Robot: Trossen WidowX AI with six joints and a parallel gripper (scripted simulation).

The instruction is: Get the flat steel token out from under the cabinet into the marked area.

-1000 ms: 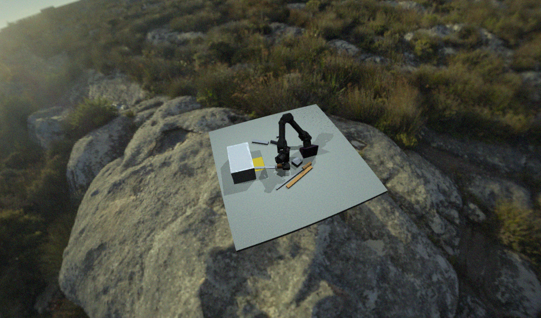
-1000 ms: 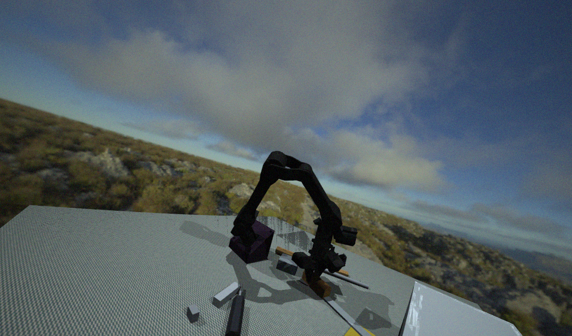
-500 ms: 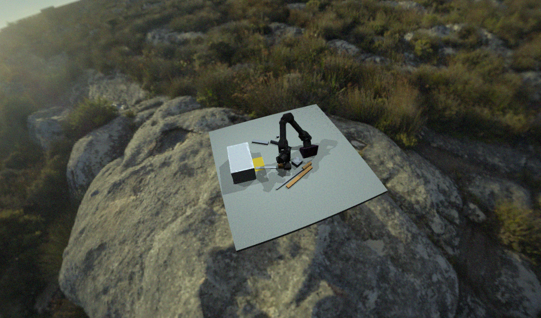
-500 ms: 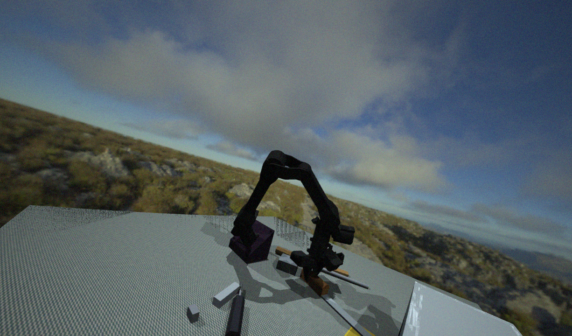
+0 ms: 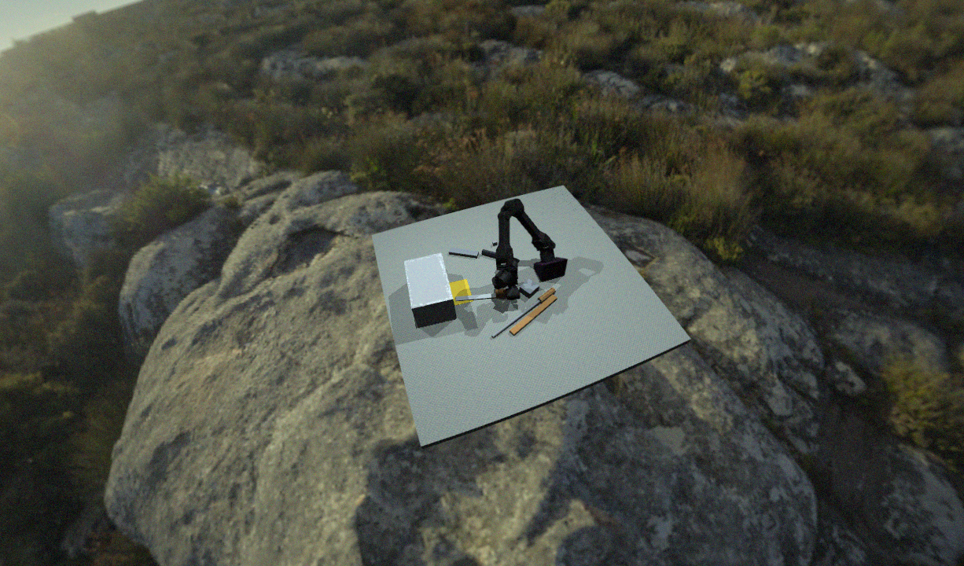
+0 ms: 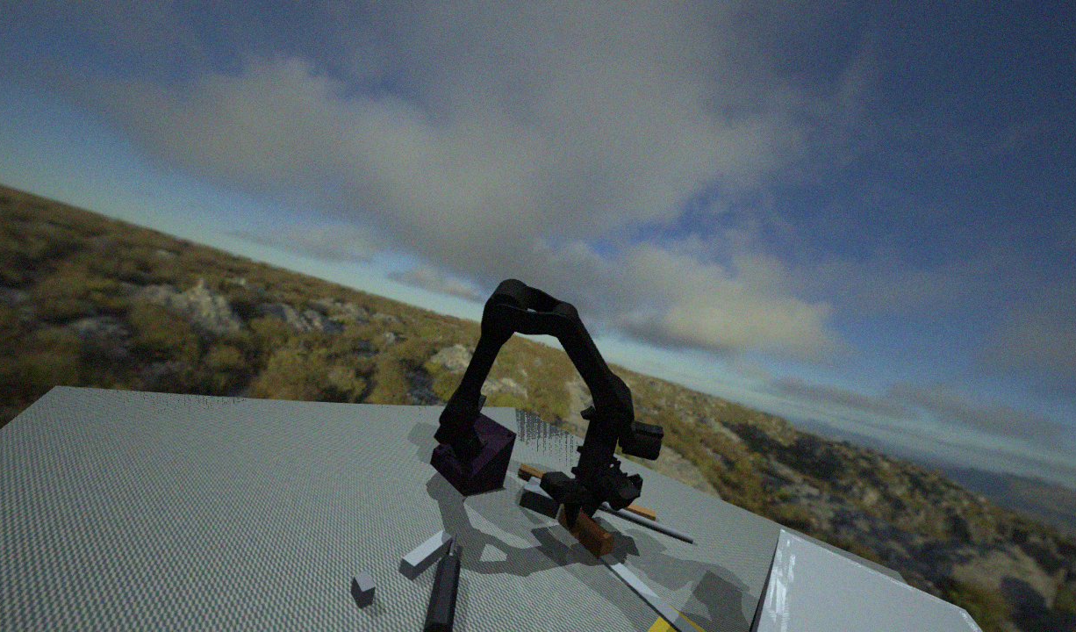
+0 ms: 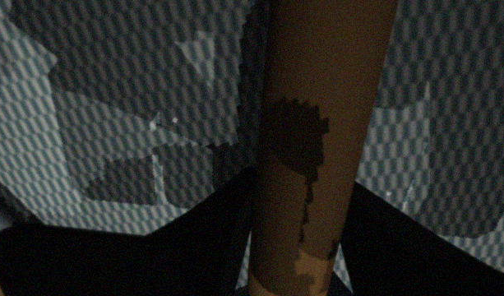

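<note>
Now: gripper tip 90 mm past the grey block, 20 mm to the right of it and 10 mm below it. Also, from my gripper tip: grey bar 90 mm behind, 270 mm to the right; small grey cube 70 mm behind, 360 mm to the right; wooden stick 50 mm behind, 160 mm to the left.
</note>
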